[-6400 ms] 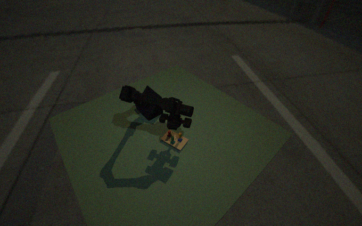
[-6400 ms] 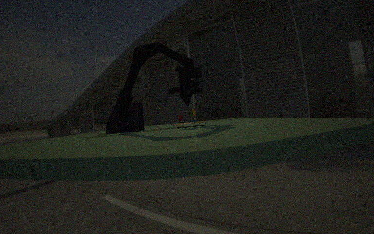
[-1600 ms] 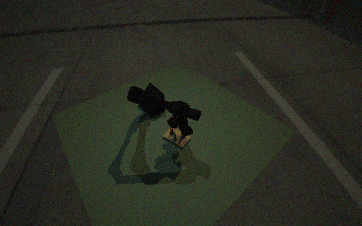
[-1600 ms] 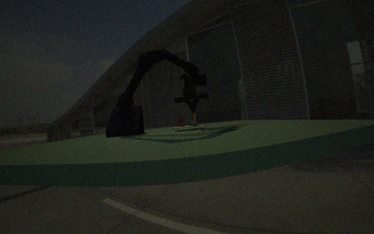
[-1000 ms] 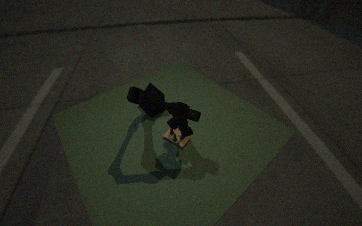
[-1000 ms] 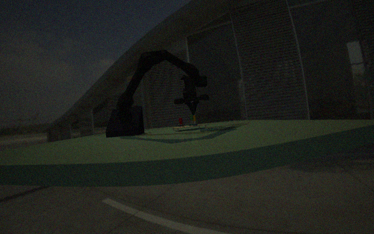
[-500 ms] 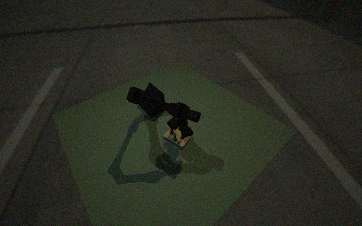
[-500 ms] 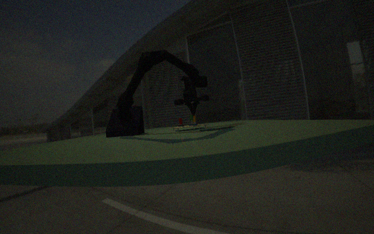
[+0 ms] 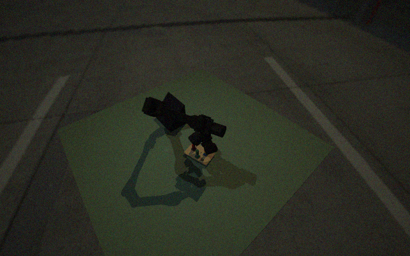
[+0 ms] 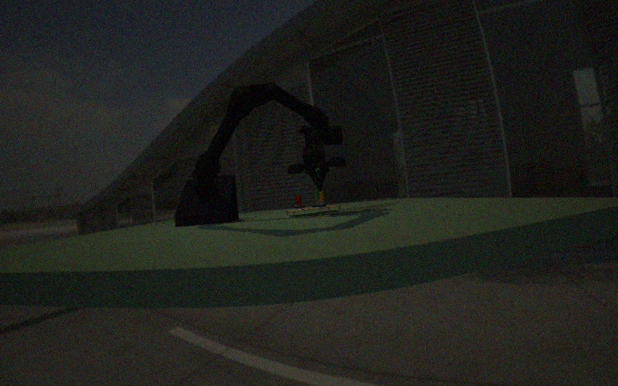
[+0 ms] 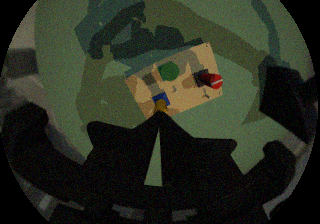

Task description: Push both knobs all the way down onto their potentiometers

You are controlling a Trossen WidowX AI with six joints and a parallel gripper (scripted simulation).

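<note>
The orange knob is 10 mm below my gripper tip. The rest, counted from my gripper tip: red knob 70 mm behind, 40 mm to the right, 20 mm below.
</note>
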